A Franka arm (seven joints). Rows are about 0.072 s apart.
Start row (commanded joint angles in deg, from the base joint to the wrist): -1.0, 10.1, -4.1, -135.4, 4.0, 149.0, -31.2
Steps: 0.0, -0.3, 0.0, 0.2, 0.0, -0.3, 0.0; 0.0, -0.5, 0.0, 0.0, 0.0, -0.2, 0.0; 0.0, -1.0, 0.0, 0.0, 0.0, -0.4, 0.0; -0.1, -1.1, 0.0, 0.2, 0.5, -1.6, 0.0; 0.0, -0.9, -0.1, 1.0, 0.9, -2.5, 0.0; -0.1, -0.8, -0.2, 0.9, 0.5, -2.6, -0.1; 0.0, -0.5, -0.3, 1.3, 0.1, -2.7, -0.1; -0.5, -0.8, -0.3, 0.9, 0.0, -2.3, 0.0; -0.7, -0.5, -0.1, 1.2, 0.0, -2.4, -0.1; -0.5, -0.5, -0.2, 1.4, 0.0, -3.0, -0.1; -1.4, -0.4, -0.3, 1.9, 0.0, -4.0, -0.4
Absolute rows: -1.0, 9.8, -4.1, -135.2, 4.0, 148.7, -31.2; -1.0, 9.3, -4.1, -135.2, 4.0, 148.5, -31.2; -1.0, 8.3, -4.1, -135.2, 4.0, 148.1, -31.2; -1.1, 7.2, -4.1, -135.0, 4.5, 146.5, -31.2; -1.1, 6.3, -4.2, -134.0, 5.4, 144.0, -31.2; -1.2, 5.5, -4.4, -133.1, 5.9, 141.4, -31.3; -1.2, 5.0, -4.7, -131.8, 6.0, 138.7, -31.4; -1.7, 4.2, -5.0, -130.9, 6.0, 136.4, -31.4; -2.4, 3.7, -5.1, -129.7, 6.0, 134.0, -31.5; -2.9, 3.2, -5.3, -128.3, 6.0, 131.0, -31.6; -4.3, 2.8, -5.6, -126.4, 6.0, 127.0, -32.0
